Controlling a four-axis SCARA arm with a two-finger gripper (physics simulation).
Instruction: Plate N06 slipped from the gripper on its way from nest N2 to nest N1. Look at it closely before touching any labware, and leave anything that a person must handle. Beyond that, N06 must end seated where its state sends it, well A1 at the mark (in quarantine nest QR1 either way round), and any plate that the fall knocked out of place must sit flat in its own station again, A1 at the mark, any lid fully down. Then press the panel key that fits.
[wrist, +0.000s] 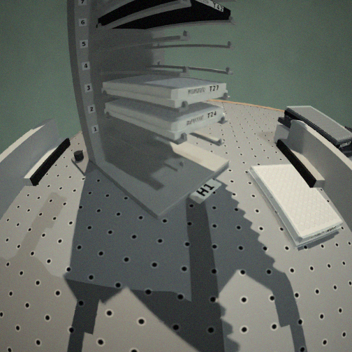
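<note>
The white plate N06 (296, 201) lies on the perforated deck at the right, off any station, turned at an angle. It looks upright and flat, with a grid pattern on top. Its small end label faces the lower right and is too small to read here. Whether liquid or damage is present cannot be told. My gripper (173, 124) is open and empty, its two fingers far apart at the left and right edges. The right finger overlaps the view of the plate's far edge. The nests, quarantine nest and panel keys do not show.
The hotel H1 (78, 75) stands ahead, left of N06, with numbered levels. Plates T27 (200, 90) and T24 (200, 119) sit in its lower slots. A dark plate T42 (165, 16) sits higher. The shaker (320, 122) stands at the right, behind the right finger.
</note>
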